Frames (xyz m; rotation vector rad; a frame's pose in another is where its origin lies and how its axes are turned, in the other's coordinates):
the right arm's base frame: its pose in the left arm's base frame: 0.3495 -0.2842 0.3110 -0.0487 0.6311 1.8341
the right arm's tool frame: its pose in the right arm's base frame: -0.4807 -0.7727 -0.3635 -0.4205 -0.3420 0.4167
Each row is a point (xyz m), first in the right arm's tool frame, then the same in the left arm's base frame.
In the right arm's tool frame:
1: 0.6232 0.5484 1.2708
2: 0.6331 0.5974 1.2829
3: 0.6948 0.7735 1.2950
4: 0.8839 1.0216 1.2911
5: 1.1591 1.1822 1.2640
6: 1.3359 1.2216 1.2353
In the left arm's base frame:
1: 0.4107 -0.6357 1.2001
2: 0.3685 -0.6609 1.2152
3: 0.1969 -0.7307 1.2404
4: -0.1135 -0.7514 1.2641
5: -0.4164 -0.6488 1.2686
6: -0.5640 -0.5405 1.2575

